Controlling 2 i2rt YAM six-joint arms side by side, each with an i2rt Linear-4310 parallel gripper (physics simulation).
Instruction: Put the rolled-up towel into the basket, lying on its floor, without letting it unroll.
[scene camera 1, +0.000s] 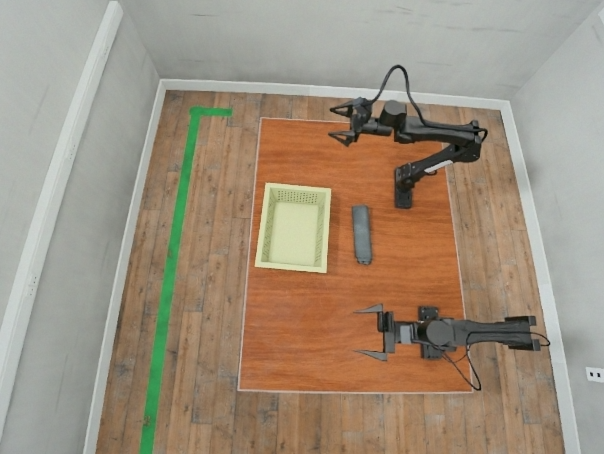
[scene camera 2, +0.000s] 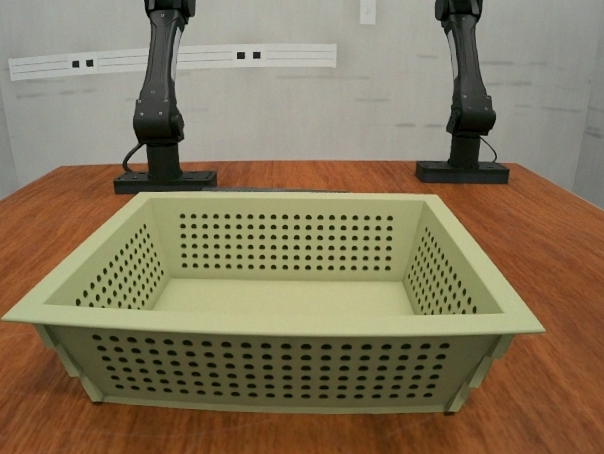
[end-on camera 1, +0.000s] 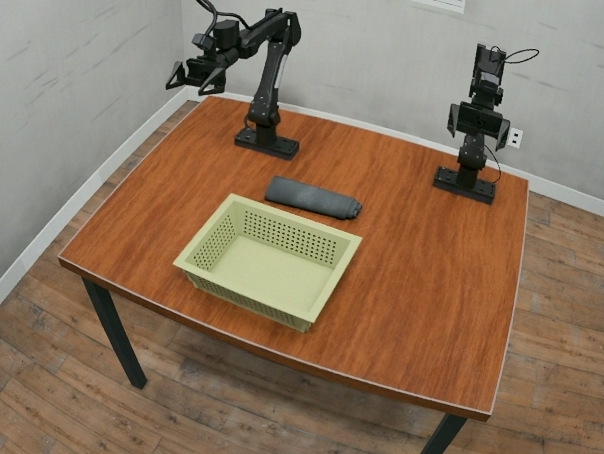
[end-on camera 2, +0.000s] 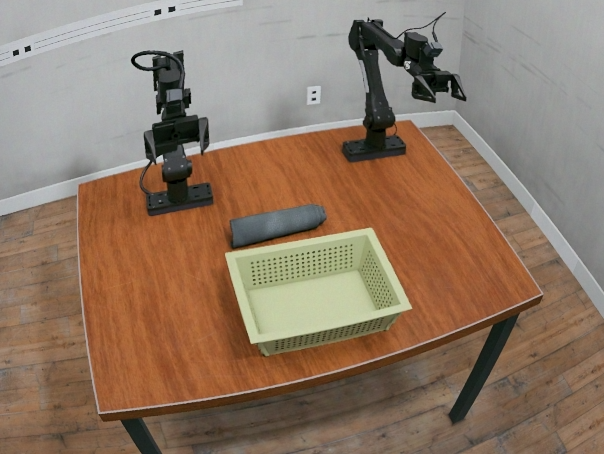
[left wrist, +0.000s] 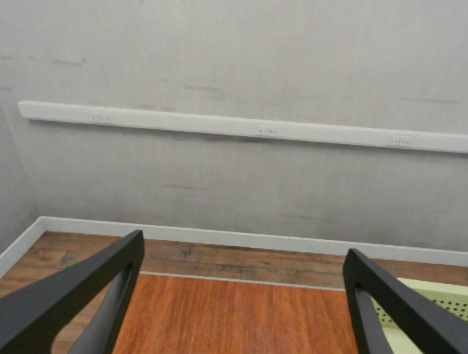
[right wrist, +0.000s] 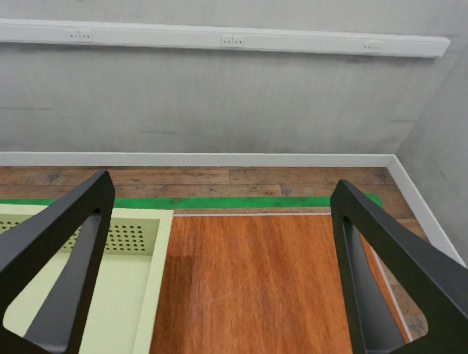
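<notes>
The rolled-up grey towel (scene camera 1: 362, 235) (end-on camera 1: 312, 198) (end-on camera 2: 277, 223) lies on the table beside the basket's long side, on the arm-base side. In scene camera 2, a thin dark strip of the towel (scene camera 2: 275, 190) shows behind the rim. The pale green basket (scene camera 1: 326, 230) (scene camera 2: 275, 322) (end-on camera 1: 290, 235) (end-on camera 2: 305, 265) (left wrist: 440, 287) (right wrist: 155, 280) stands upright and empty. My left gripper (scene camera 1: 356, 332) (end-on camera 1: 476, 141) (end-on camera 2: 449, 100) (left wrist: 244, 248) is open and empty, raised above the table. My right gripper (scene camera 1: 330, 121) (end-on camera 1: 185, 91) (end-on camera 2: 179, 156) (right wrist: 225, 184) is open and empty, also raised, away from towel and basket.
The wooden table (scene camera 1: 300, 330) (end-on camera 1: 425, 300) (end-on camera 2: 160, 310) carries both arm bases: the left base (scene camera 1: 430, 350) (scene camera 2: 462, 175) (end-on camera 1: 465, 190) (end-on camera 2: 352, 152) and the right base (scene camera 1: 403, 199) (scene camera 2: 130, 185) (end-on camera 1: 282, 150) (end-on camera 2: 200, 200). Walls surround it.
</notes>
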